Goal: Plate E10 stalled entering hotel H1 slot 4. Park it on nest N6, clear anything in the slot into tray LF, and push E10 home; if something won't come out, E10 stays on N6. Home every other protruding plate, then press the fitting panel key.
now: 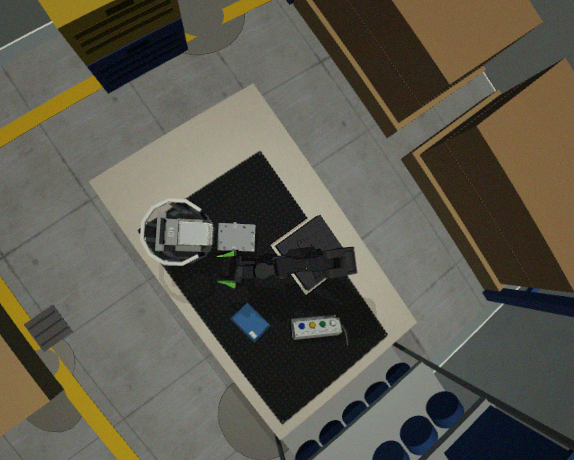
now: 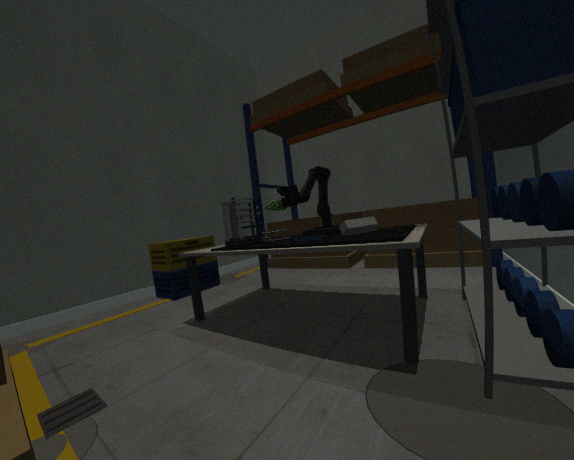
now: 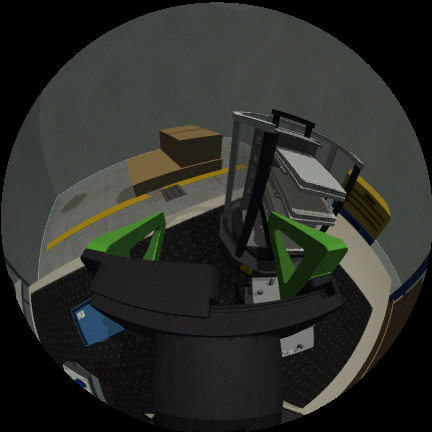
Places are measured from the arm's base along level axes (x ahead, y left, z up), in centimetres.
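Pixels of known places: gripper, fingertip midpoint: [image 1: 217,268] [image 2: 267,208] [image 3: 216,217]; arm's base, origin of the base link: [image 2: 327,227].
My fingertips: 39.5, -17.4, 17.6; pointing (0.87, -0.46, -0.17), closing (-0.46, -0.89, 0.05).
Observation:
Ahead of a thing's pixels: the offset from my fingertips to its top centre, as dx, dy, dz. Level surfaces: height alone.
The round plate hotel @[+6.1, -19.1, +9.6] [image 1: 142,232] [image 2: 233,220] [image 3: 257,195] stands upright at the mat's far-left end. A white plate @[+2.0, -16.4, +2.8] [image 1: 195,233] [image 3: 312,172] sticks out of an upper level; another plate @[+1.3, -16.0, -1.2] [image 3: 312,215] sticks out below it. Their labels and slot numbers cannot be read. The grey pinned nest @[-12.8, -7.7, -13.7] [image 1: 236,237] [image 3: 297,342] lies beside the hotel, with no plate on it. The blue tray @[-0.1, +29.6, -19.6] [image 1: 250,321] [image 3: 95,325] lies on the mat. The button panel @[-25.1, +47.2, -13.0] [image 1: 316,327] has blue, yellow, green and white keys. My gripper [image 1: 220,270] [image 2: 268,206] [image 3: 216,217] is open and empty, raised above the mat, beside the nest and hotel.
The black mat @[dz -21.3] [image 1: 280,380] lies on the cream table @[dz -22.6] [image 1: 130,172]. My arm's dark base board [image 1: 320,230] is right of the nest. Racks with cartons [image 1: 480,35] and a shelf unit stand around the table. A yellow and blue crate stack [image 1: 120,45] [image 2: 185,265] stands on the floor.

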